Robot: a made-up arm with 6 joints.
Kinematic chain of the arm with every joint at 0, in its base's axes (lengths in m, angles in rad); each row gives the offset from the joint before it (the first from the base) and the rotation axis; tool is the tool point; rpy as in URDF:
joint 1: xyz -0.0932 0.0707 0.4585 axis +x
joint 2: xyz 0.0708 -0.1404 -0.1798 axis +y
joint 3: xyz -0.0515 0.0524 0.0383 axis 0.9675 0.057 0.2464
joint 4: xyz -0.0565 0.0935 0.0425 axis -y
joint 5: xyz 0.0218 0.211 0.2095 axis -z
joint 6: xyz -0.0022 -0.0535 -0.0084 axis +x
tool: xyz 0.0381 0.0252 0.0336 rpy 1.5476 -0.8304 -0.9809
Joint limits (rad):
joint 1: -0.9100..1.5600
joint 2: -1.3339..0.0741
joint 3: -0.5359..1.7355
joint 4: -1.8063..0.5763
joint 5: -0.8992..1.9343
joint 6: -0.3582..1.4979
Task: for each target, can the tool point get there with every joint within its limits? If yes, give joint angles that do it. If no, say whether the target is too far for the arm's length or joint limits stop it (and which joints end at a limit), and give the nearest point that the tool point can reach.
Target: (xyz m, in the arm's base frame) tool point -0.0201 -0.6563 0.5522
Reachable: no: joint limits stop it (at a limit: joint 2, joint 3, joint 5) | nearest point -0.0765 -0.3793 0.5165 | short by 0.285 m
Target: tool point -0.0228 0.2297 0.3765
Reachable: yes | joints -0.4110 -0.9664 -0.2435 -1.0882 0.3782 0.2391
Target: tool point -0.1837 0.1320 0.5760
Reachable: yes | joints 0.8849 -1.0681 0.7341 -1.3396 -0.3285 0.5143
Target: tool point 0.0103 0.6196 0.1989
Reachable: no: joint limits stop it (at a limit: joint 2, joint 3, joint 4, joint 5, joint 6) | nearest point -0.1245 0.5288 0.2419 | short by 0.168 m
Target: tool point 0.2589 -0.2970 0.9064
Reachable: no: joint limits stop it (at a limit: joint 2, joint 3, joint 5) | nearest point 0.0578 -0.1716 0.7537 | short by 0.282 m
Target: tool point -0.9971 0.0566 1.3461
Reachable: no: too far | nearest point -0.3795 -0.0467 0.7424 | short by 0.870 m
